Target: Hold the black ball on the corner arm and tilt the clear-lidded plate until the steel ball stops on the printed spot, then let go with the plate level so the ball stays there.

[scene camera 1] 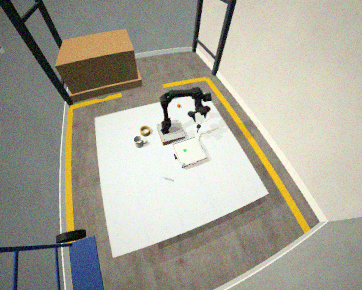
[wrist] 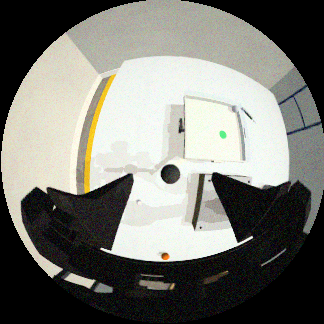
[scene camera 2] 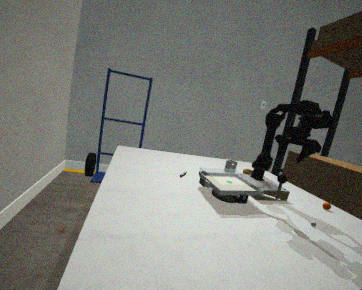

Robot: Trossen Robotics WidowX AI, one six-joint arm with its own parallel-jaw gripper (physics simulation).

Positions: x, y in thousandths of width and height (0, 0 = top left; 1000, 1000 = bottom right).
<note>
My gripper (scene camera 2: 791, 550) is open and holds nothing. I also see a clear-lidded plate (scene camera 2: 620, 626).
My gripper is seen too in the wrist view (wrist: 535, 545). The clear-lidded plate is seen too in scene camera 1 (scene camera 1: 523, 519).
</note>
